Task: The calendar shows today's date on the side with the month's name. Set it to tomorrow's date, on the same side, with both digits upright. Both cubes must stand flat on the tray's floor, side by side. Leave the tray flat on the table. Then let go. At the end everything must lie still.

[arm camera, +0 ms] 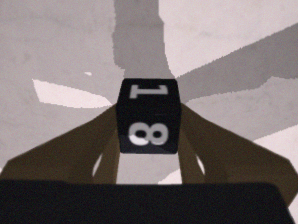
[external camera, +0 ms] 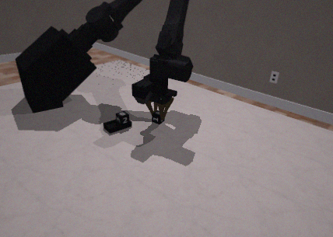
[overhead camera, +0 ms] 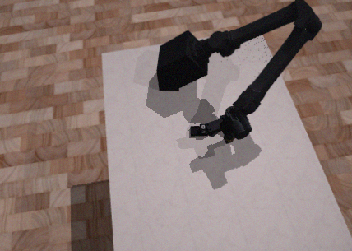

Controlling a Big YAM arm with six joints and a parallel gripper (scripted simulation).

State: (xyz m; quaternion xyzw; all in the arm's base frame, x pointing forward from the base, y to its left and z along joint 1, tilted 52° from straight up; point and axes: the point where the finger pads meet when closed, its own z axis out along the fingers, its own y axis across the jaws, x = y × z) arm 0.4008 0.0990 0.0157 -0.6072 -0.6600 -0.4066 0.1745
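The black digit cube is right at my hand. Round my hand: black tray (60 mm behind, 120 mm to the right, 10 mm below).
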